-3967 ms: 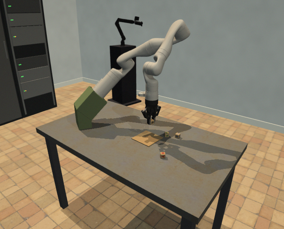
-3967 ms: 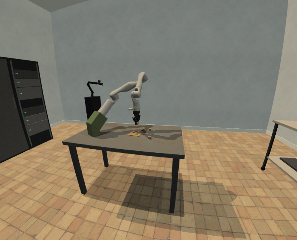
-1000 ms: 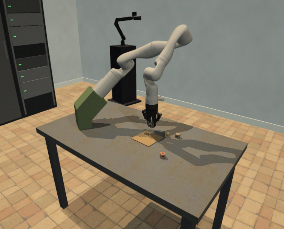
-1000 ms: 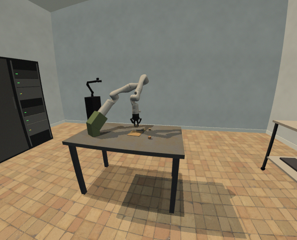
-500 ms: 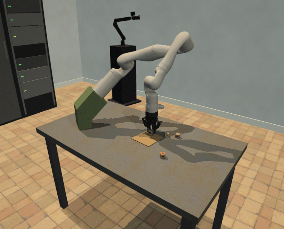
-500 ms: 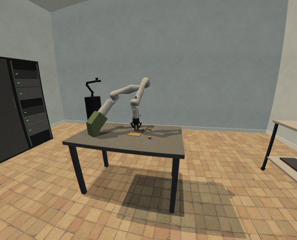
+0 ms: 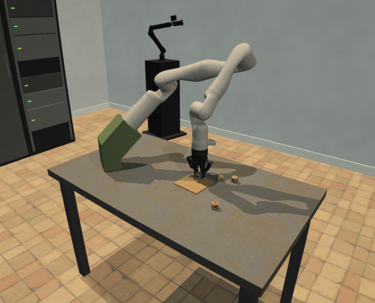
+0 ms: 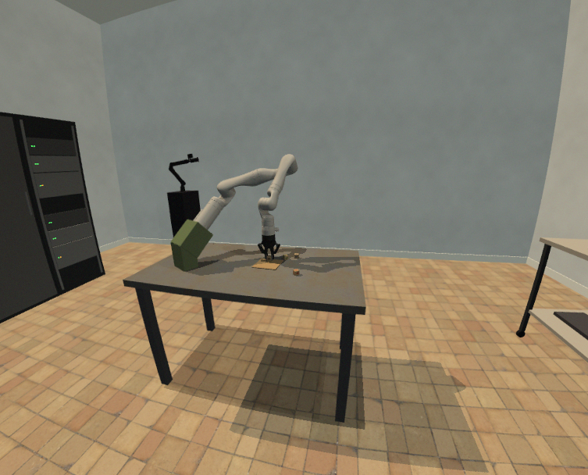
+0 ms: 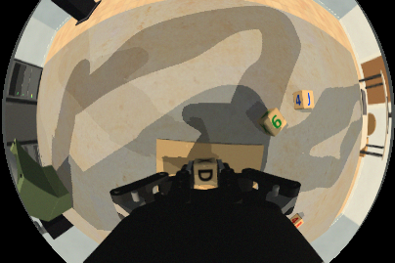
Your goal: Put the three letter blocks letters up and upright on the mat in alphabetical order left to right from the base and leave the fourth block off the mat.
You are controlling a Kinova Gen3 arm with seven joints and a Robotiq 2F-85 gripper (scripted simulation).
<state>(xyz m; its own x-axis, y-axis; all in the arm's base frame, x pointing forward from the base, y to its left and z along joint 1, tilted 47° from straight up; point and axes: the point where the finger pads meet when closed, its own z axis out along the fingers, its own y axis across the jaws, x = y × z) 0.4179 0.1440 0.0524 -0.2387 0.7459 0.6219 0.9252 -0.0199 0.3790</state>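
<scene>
My gripper is now 40 mm to the left of the tan mat, 30 mm above it and 10 mm short of it.
</scene>
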